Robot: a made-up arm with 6 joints. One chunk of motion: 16 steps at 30 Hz.
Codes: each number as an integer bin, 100 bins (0 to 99) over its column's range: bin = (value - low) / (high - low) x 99, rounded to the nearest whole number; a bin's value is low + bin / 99 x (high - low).
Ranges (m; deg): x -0.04..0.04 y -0.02..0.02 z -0.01..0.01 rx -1..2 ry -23..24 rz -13..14
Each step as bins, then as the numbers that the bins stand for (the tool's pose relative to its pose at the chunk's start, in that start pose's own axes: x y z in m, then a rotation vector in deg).
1 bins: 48 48 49 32 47 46
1 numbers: -0.0012 -0.0006 -0.0001 -0.03 -0.69 -0.45
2 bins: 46 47 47 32 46 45
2 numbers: -0.0028 -0.0010 -0.0005 -0.03 -1.16 -0.73
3 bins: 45 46 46 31 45 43
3 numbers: -0.0036 -0.0014 -0.0007 -0.06 -1.64 -1.27
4 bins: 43 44 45 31 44 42
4 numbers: -0.0053 -0.0022 -0.0009 -0.06 -2.11 -1.55
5 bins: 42 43 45 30 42 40
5 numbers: -0.0061 -0.0026 -0.0009 -0.09 -3.06 -2.09
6 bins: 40 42 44 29 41 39
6 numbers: -0.0077 -0.0030 -0.0011 -0.12 -3.54 -2.36
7 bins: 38 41 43 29 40 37
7 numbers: -0.0093 -0.0034 -0.0013 -0.12 -4.01 -2.91
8 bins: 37 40 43 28 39 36
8 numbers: -0.0101 -0.0038 -0.0013 -0.15 -4.48 -3.18
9 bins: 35 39 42 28 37 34
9 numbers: -0.0117 -0.0042 -0.0015 -0.15 -5.43 -3.73
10 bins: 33 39 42 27 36 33
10 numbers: -0.0133 -0.0042 -0.0015 -0.18 -5.91 -4.00
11 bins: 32 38 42 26 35 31
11 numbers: -0.0141 -0.0046 -0.0015 -0.21 -6.38 -4.55
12 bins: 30 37 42 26 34 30
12 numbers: -0.0158 -0.0051 -0.0015 -0.21 -6.86 -4.82
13 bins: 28 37 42 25 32 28
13 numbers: -0.0174 -0.0051 -0.0015 -0.24 -7.81 -5.36
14 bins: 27 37 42 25 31 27
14 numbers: -0.0182 -0.0051 -0.0015 -0.24 -8.28 -5.64
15 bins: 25 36 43 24 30 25
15 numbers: -0.0198 -0.0055 -0.0013 -0.27 -8.76 -6.18
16 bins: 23 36 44 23 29 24
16 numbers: -0.0214 -0.0055 -0.0011 -0.30 -9.23 -6.45
